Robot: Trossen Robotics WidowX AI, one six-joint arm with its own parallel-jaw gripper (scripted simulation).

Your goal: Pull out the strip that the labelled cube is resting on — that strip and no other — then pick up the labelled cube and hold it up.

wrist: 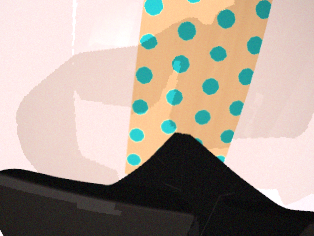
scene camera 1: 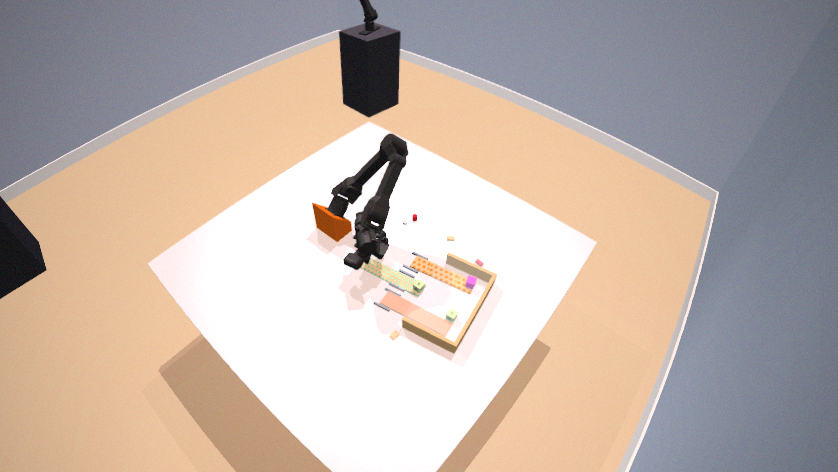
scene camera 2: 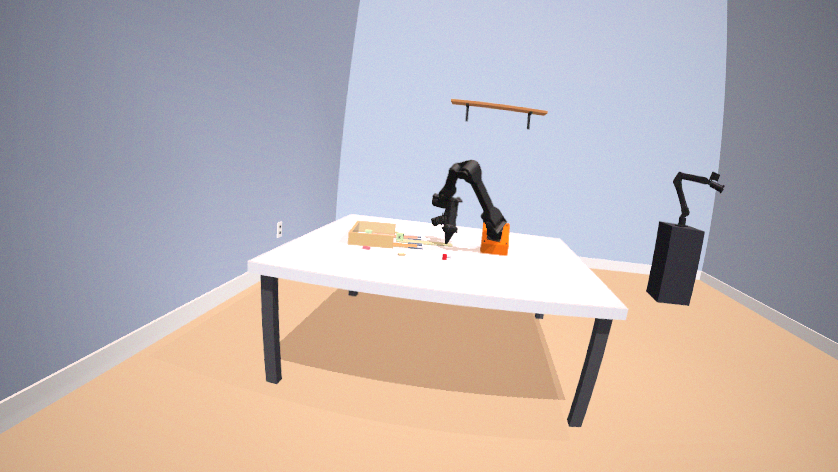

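You'd see the gripper in the pictures, along with a wooden frame and a teal-dotted strip.
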